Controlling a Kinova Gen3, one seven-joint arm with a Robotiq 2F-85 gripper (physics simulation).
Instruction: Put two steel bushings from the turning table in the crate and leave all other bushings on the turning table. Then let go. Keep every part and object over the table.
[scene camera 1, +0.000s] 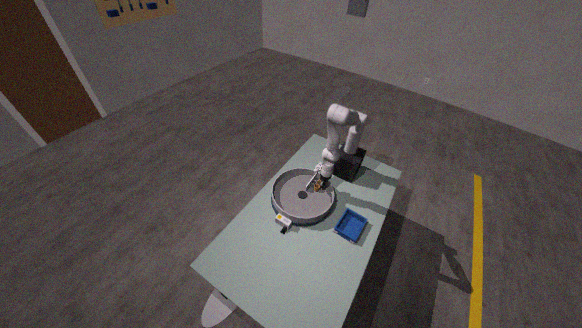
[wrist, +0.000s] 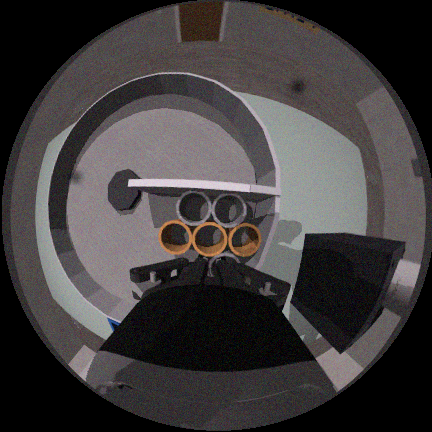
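Seen in the pictures: gripper, fingertip midpoint: (scene camera 1: 323, 187) (wrist: 211, 256); arm's base, origin of the base link: (scene camera 1: 350, 150).
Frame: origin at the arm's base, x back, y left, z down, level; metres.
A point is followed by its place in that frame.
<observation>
The turning table (scene camera 1: 295, 209) @(x -0.595, y -0.039, z 0.151 m) (wrist: 165, 145) @(x -0.420, y -0.153, z 0.151 m) is a grey round tray with a raised rim. In the wrist view, two steel bushings (wrist: 194, 224) @(x -0.348, y -0.049, z 0.113 m) (wrist: 245, 210) @(x -0.296, y -0.074, z 0.113 m) stand against its divider wall. Beside them is a row of three orange bushings (wrist: 162, 237) @(x -0.383, y -0.027, z 0.119 m) (wrist: 209, 256) @(x -0.325, y -0.011, z 0.129 m) (wrist: 259, 240) @(x -0.273, y -0.044, z 0.113 m). Another steel bushing (wrist: 234, 259) @(x -0.290, y -0.009, z 0.138 m) stands behind the row, largely hidden by the fingers. My gripper (scene camera 1: 316, 187) @(x -0.321, y -0.004, z 0.149 m) (wrist: 211, 256) @(x -0.321, y -0.004, z 0.149 m) is low over the turning table, its fingers nearly together, shut on this steel bushing's wall; the grip itself is mostly hidden. The blue crate (scene camera 1: 351, 225) @(x -0.423, y 0.300, z 0.199 m) (wrist: 114, 325) @(x -0.527, y 0.259, z 0.162 m) is beside the turning table; its inside shows no bushing in the scene view.
The thin upright divider (wrist: 200, 184) @(x -0.348, y -0.090, z 0.102 m) runs from the dark hub (wrist: 124, 191) @(x -0.464, y -0.073, z 0.143 m) to the rim. A small white box (scene camera 1: 283, 220) @(x -0.710, y -0.043, z 0.146 m) with a yellow button stands at the turning table's outer edge. The arm's black base block (scene camera 1: 349, 165) @(x -0.105, y 0.064, z 0.040 m) stands on the pale green table (scene camera 1: 280, 270) @(x -0.936, y 0.131, z 0.203 m).
</observation>
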